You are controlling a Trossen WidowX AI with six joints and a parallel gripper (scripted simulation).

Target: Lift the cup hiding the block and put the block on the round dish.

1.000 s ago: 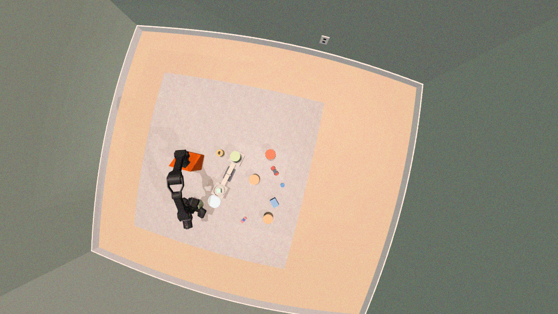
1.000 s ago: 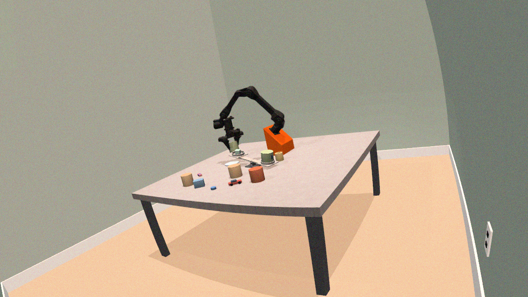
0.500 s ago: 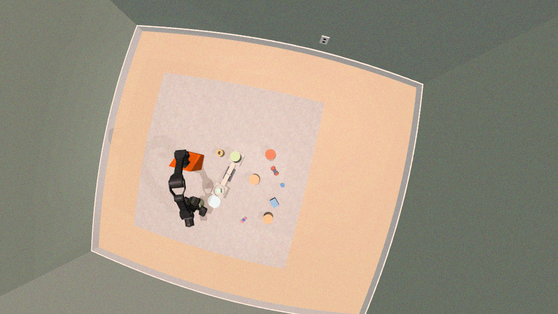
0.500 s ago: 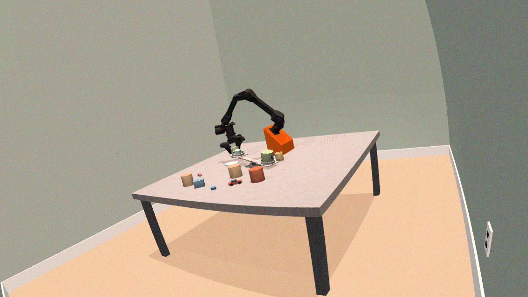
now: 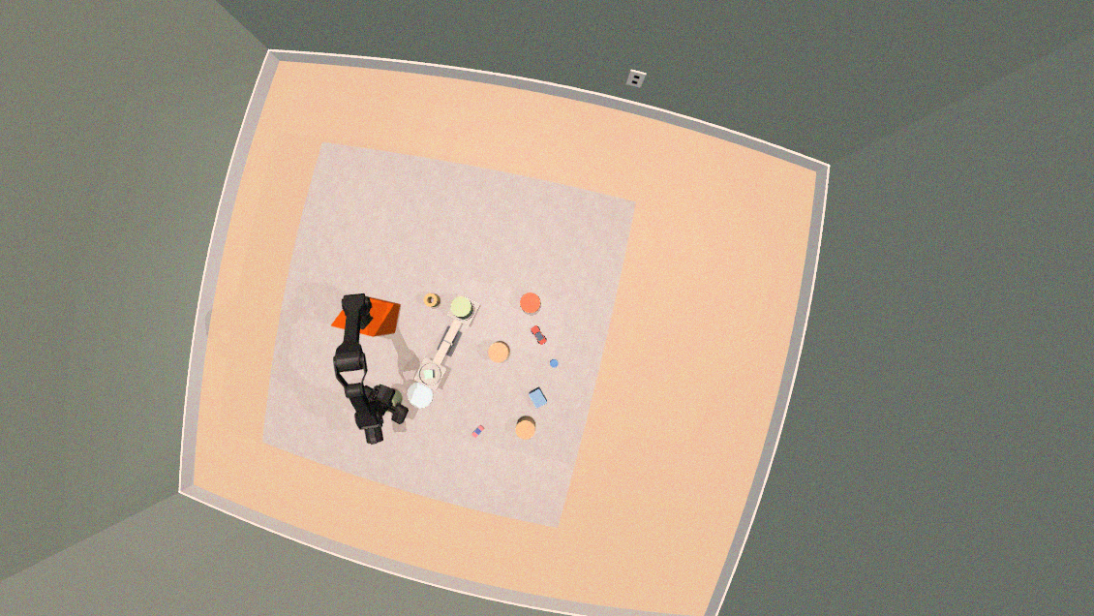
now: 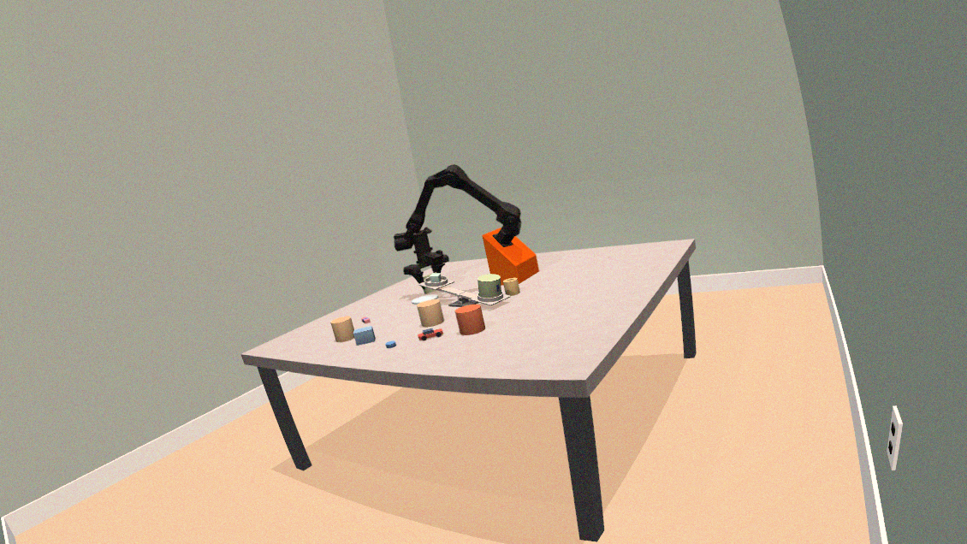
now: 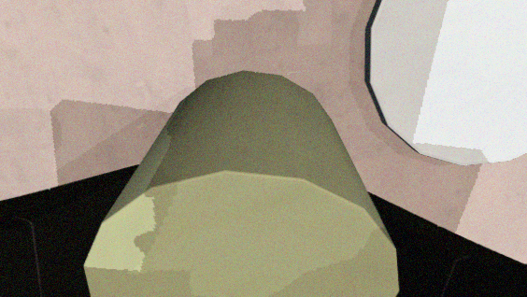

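Now: the green block 16 cm to the left of my gripper tip, 13 cm ahead of it and 6 cm above it. Round my gripper tip: yellow ring (41 cm to the left, 5 cm ahead); then white round dish (10 cm ahead, 5 cm to the left, 2 cm below); then pink piece (35 cm ahead, 2 cm to the right, 2 cm below).
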